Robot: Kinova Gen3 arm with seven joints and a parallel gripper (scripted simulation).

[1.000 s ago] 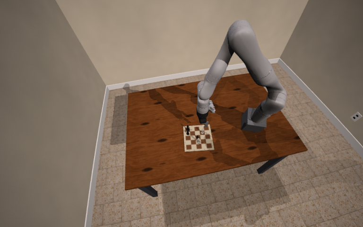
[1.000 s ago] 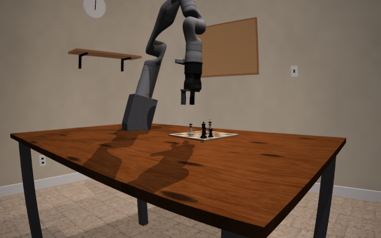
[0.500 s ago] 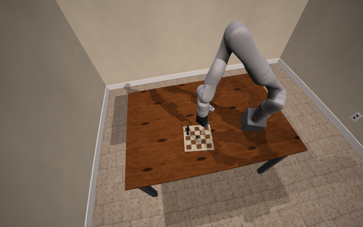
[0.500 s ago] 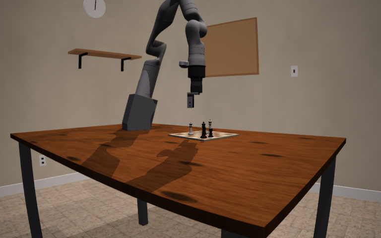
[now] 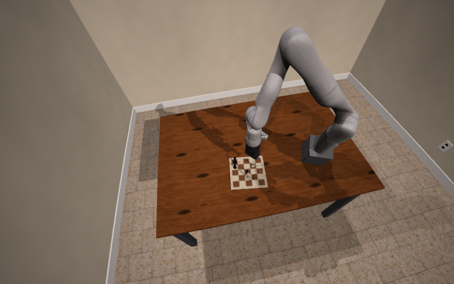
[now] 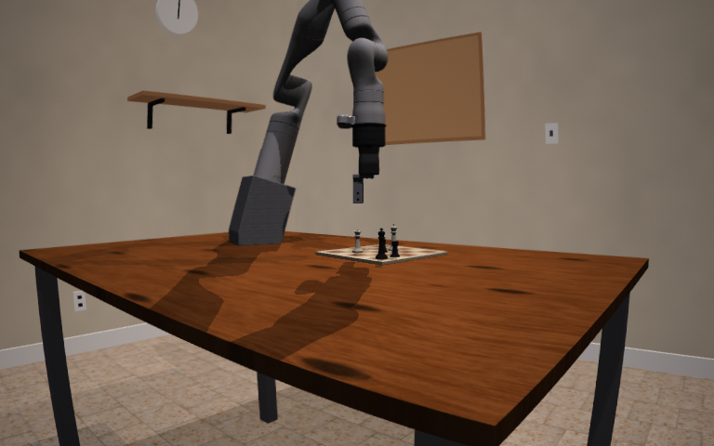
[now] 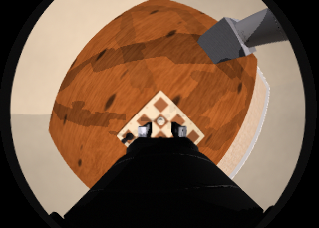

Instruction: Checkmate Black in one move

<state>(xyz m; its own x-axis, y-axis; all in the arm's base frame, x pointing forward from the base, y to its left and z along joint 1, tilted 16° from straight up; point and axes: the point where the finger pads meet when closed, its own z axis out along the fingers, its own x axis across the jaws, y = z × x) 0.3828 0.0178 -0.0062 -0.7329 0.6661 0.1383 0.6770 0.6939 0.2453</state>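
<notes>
Right now my hand is 100 mm above the small white piece. Also, from my hand: tall black piece: 110 mm ahead, 100 mm below, 30 mm to the right; tall white piece: 100 mm below, 80 mm to the left, 40 mm ahead; chessboard: 130 mm below, 40 mm to the left, 40 mm ahead.
</notes>
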